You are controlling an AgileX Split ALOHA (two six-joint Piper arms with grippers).
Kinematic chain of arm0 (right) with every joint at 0, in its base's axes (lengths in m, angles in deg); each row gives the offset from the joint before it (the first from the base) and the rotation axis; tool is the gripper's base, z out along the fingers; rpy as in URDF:
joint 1: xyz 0 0 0.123 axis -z
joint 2: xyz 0 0 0 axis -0.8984 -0.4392 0
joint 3: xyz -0.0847 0.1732 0.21 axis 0.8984 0.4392 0
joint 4: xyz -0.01 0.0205 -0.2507 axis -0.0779 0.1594 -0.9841
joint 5: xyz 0 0 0 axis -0.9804 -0.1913 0.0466
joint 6: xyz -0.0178 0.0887 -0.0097 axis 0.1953 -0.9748 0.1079
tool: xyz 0 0 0 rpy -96.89 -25.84 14.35
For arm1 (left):
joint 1: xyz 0 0 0.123 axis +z
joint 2: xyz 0 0 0 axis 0.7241 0.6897 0
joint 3: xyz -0.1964 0.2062 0.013 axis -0.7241 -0.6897 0
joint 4: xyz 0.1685 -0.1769 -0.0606 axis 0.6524 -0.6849 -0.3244
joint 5: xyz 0 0 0 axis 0.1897 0.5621 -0.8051
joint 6: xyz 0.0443 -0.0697 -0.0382 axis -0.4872 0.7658 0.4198
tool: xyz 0 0 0 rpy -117.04 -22.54 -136.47
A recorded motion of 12 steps. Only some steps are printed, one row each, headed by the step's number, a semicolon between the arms.
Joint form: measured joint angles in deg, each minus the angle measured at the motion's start. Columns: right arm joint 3, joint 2, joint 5, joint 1, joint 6, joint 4; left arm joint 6, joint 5, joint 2, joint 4, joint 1, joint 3.
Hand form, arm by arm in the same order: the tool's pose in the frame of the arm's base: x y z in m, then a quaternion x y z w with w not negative. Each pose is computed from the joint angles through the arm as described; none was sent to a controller.
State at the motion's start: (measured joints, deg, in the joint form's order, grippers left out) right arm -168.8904 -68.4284 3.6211 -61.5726 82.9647 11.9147; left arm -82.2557 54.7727 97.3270 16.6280 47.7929 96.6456
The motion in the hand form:
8: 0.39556 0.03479 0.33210 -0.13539 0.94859 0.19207 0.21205; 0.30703 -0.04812 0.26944 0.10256 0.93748 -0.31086 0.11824
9: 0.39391 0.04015 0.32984 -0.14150 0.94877 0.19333 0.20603; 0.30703 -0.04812 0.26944 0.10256 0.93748 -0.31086 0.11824
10: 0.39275 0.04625 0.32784 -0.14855 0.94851 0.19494 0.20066; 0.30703 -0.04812 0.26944 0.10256 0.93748 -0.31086 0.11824
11: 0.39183 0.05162 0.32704 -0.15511 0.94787 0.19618 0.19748; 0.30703 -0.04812 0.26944 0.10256 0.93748 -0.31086 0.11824
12: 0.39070 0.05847 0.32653 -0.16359 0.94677 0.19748 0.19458; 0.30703 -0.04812 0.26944 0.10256 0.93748 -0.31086 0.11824
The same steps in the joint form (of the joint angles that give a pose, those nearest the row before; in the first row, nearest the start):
8: 2.36 2.48 0.24 -1.81 -0.12 -0.27; 0.00 0.00 0.00 0.00 0.00 0.00
9: 2.98 2.60 0.17 -2.61 -0.12 -0.38; 0.00 0.00 0.00 0.00 0.00 0.00
10: 3.37 2.61 0.11 -3.51 -0.12 -0.45; 0.00 0.00 0.00 0.00 0.00 0.00
11: 3.52 2.61 0.05 -4.30 -0.12 -0.50; 0.00 0.00 0.00 0.00 0.00 0.00
12: 3.61 2.61 0.01 -5.32 -0.12 -0.57; 0.00 0.00 0.00 0.00 0.00 0.00

